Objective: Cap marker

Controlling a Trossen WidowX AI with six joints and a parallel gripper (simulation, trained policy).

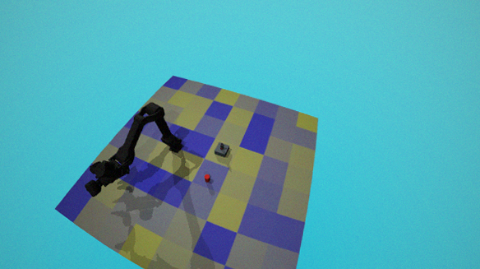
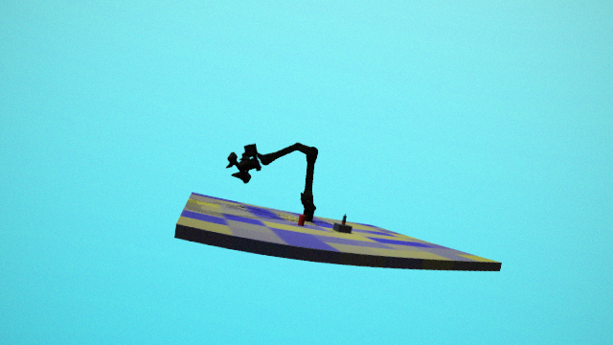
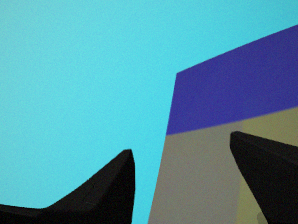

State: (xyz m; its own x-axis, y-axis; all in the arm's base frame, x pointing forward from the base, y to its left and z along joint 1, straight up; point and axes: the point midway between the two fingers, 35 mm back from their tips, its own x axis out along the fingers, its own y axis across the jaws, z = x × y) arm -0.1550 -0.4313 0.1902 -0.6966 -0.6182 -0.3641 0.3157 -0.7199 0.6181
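Right now the red cap is 45 cm ahead of my gripper tip, 33 cm to the left of it and 15 cm below it. Round my gripper tip: grey holder block (54 cm to the left, 46 cm ahead, 16 cm below).
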